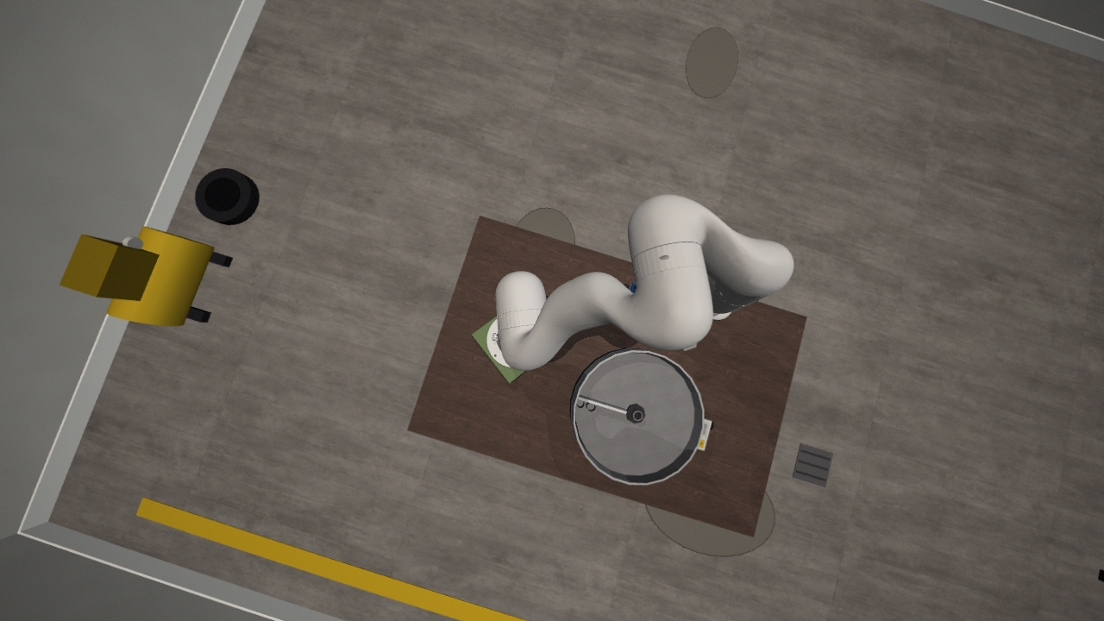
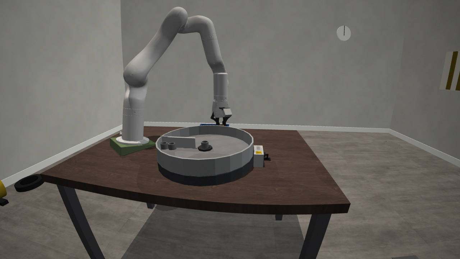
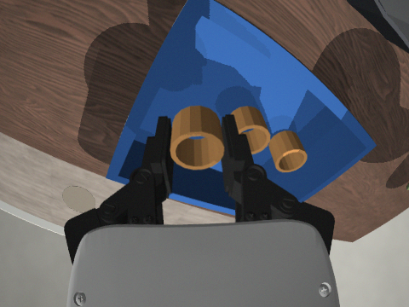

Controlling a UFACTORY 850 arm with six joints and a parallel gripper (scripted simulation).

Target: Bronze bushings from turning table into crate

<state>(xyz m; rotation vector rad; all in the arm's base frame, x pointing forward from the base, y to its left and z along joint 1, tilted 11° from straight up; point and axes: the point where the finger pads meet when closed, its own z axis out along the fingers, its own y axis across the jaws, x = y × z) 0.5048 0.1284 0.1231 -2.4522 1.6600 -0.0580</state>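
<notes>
Now: the blue crate 5 cm behind my hand, 1 cm to the left of it and 4 cm below it. The rest, counted from my hand: grey turning table (9 cm behind, 35 cm to the right, 1 cm below).
</notes>
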